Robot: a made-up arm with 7 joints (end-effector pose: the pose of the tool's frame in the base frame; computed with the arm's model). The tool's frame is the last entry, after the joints.
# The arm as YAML. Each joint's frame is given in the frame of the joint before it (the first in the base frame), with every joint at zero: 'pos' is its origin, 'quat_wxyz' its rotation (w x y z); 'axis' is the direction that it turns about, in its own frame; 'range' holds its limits. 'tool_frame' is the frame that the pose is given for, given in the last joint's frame.
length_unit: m
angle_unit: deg
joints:
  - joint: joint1
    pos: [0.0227, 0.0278, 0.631]
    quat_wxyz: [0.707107, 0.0, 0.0, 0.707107]
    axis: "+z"
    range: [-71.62, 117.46]
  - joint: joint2
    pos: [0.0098, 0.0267, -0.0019]
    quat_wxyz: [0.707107, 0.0, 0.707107, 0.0]
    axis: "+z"
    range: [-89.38, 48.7]
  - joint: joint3
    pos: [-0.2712, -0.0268, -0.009]
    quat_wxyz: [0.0, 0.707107, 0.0, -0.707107]
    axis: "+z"
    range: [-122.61, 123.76]
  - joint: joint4
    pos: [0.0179, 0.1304, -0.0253]
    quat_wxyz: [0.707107, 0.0, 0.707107, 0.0]
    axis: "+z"
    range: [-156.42, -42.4]
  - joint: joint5
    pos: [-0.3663, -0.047, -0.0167]
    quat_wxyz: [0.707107, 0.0, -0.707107, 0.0]
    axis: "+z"
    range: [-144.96, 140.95]
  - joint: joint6
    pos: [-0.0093, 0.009, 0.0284]
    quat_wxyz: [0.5, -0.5, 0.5, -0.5]
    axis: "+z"
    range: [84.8, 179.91]
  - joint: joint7
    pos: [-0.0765, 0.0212, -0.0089]
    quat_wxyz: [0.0, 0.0, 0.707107, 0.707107]
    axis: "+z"
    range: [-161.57, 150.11]
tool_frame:
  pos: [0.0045, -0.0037, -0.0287]
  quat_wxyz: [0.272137, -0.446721, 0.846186, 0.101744]
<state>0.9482 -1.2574 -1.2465 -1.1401 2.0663 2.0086 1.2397</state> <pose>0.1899 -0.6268 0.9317 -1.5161 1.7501 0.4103</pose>
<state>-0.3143 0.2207 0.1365 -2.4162 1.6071 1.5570 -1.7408</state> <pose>0.4834 -0.0502 0.4604 -0.6980 2.1961 -1.9920</pose>
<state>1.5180 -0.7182 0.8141 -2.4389 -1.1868 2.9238 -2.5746</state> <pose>-0.3239 0.2463 0.7919 1.6981 -1.3794 1.4495</pose>
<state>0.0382 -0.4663 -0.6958 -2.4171 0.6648 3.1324 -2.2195</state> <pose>0.3270 -0.2785 0.8198 -0.6524 0.5184 2.7180</pose>
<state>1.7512 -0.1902 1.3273 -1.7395 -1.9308 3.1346 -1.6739</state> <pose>-0.4869 -0.0262 0.8296 2.4436 0.1559 1.4582</pose>
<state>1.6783 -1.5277 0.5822 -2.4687 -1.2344 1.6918 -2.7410</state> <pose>-0.2402 0.0862 1.0180 0.8469 -2.3591 -0.0458</pose>
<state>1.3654 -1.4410 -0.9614 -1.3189 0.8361 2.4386 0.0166</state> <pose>0.3766 -0.4930 0.9928 -0.2295 3.0338 -0.4379</pose>
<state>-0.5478 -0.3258 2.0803 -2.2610 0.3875 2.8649 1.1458</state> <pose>0.0457 0.5568 0.6329 0.7612 -0.8211 2.2448</pose>
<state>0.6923 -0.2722 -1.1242 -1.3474 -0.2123 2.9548 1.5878</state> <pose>0.3856 -0.2379 1.1301 -0.8139 -2.0223 0.3594</pose>
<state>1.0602 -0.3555 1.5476 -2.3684 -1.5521 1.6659 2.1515</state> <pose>-0.3867 0.2889 0.5781 0.7978 1.4992 -1.9791</pose>
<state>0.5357 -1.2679 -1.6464 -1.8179 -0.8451 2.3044 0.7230</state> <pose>0.1414 -0.5825 0.7197 -0.1573 -1.1726 0.5379</pose>
